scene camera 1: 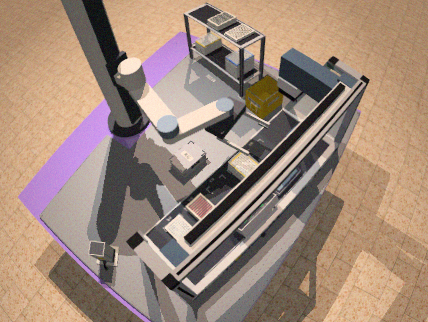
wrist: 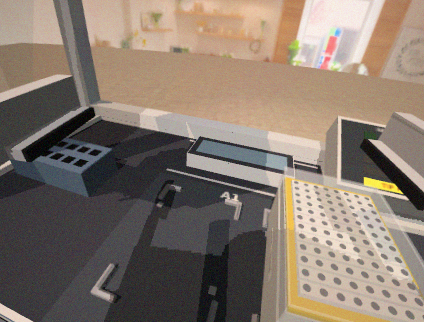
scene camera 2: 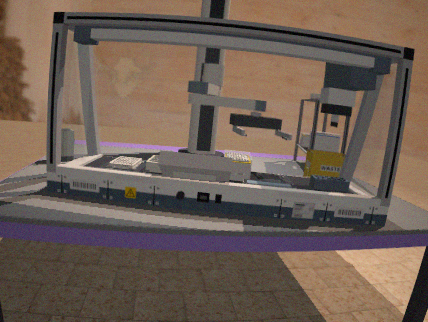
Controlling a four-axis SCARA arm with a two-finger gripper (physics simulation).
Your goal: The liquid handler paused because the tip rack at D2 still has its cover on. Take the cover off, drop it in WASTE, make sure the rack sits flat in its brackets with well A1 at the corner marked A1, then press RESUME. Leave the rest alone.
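Seen in the pictures: gripper, fingertip midpoint: [scene camera 1: 259, 139] [wrist: 228, 110] [scene camera 2: 267, 135]; arm's base at its link origin: [scene camera 1: 129, 118].
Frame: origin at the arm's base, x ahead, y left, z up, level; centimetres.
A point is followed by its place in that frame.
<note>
The tip rack [scene camera 1: 243, 164] {z 13.9, x 69.5, y 2.4 cm} [scene camera 2: 237, 159] [wrist: 340, 240] {z 13.9, x 69.3, y 4.0 cm} at D2 has a white, holed top with a yellow rim. A clear cover [wrist: 402, 227] {z 13.8, x 71.1, y -1.5 cm} stands over it. The rack's base is largely out of the wrist view, so its seating cannot be told, and its well A1 cannot be read. My gripper [scene camera 1: 247, 132] [scene camera 2: 262, 133] {z 21.0, x 70.7, y 12.2 cm} [wrist: 228, 110] {z 21.0, x 70.7, y 12.2 cm} is open and empty, raised above the deck toward the WASTE side of the rack. The yellow WASTE bin [scene camera 1: 264, 100] {z 14.8, x 60.1, y 36.5 cm} [scene camera 2: 325, 162] stands at the deck's end. The display [wrist: 350, 150] {z 13.2, x 83.5, y -3.4 cm} is partly hidden by a finger; RESUME cannot be made out.
The gantry beam [scene camera 1: 270, 160] {z 52.3, x 85.6, y -10.8 cm} runs along the deck. A blue block [wrist: 65, 165] {z 10.0, x 77.8, y 29.7 cm} and a low blue-topped box [wrist: 240, 155] {z 8.7, x 86.4, y 9.4 cm} are on the deck. A red-brown plate [scene camera 1: 200, 206] {z 8.0, x 63.8, y -20.8 cm} and a white rack [scene camera 1: 179, 227] {z 7.5, x 62.0, y -32.9 cm} are farther along. A shelf [scene camera 1: 242, 70] {z 21.9, x 44.4, y 42.1 cm} stands behind WASTE.
</note>
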